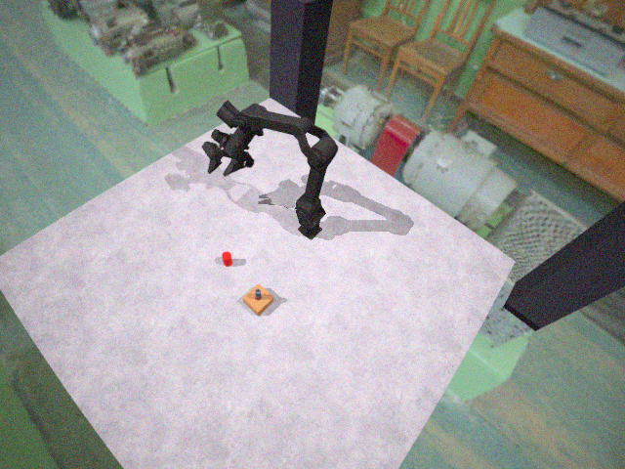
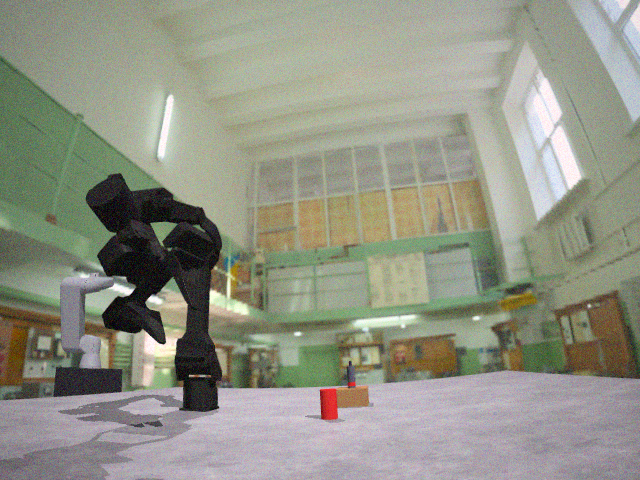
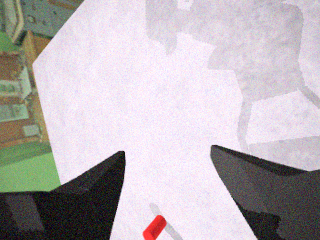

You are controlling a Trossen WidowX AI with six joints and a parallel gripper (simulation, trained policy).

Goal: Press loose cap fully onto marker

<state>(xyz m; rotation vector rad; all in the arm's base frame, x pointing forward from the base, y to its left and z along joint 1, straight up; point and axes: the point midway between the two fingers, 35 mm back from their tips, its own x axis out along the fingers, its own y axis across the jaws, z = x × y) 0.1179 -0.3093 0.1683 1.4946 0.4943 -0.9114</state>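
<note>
Now: gripper tip 21 cm to the right of the red cap, 15 cm short of it and 12 cm above it. Also, from my gripper tip: holder block: 38 cm to the left, 18 cm ahead, 12 cm below.
</note>
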